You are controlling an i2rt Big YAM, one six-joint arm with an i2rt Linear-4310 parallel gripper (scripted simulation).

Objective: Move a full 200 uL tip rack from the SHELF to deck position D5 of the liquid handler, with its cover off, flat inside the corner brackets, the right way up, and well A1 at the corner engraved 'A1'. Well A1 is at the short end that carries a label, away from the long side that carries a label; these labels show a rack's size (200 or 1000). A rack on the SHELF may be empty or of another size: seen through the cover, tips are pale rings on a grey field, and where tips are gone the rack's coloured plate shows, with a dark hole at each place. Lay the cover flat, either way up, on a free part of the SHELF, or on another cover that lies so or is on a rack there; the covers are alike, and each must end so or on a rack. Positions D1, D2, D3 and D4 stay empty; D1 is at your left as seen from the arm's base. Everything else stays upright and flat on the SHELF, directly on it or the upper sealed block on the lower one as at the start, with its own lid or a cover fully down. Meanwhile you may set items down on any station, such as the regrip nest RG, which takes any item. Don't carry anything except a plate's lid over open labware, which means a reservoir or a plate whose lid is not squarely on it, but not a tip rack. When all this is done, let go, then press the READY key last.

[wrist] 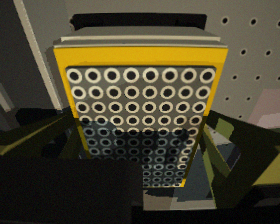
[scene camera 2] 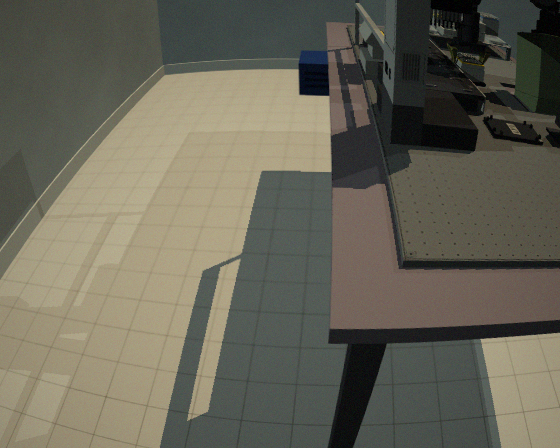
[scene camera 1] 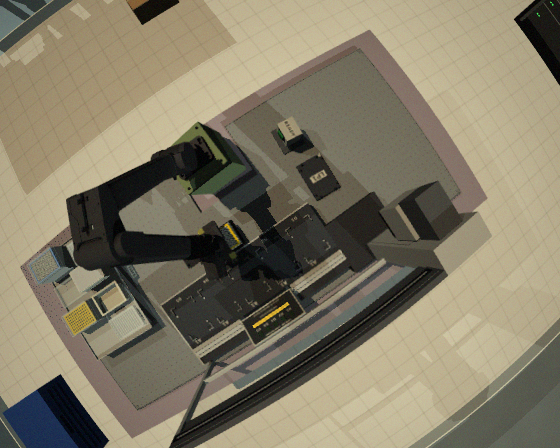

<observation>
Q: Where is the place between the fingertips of my gripper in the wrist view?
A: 140, 111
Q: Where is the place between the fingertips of my gripper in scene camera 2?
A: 466, 68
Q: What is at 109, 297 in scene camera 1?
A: A tan reservoir.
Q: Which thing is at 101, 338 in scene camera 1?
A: A shelf.
</observation>
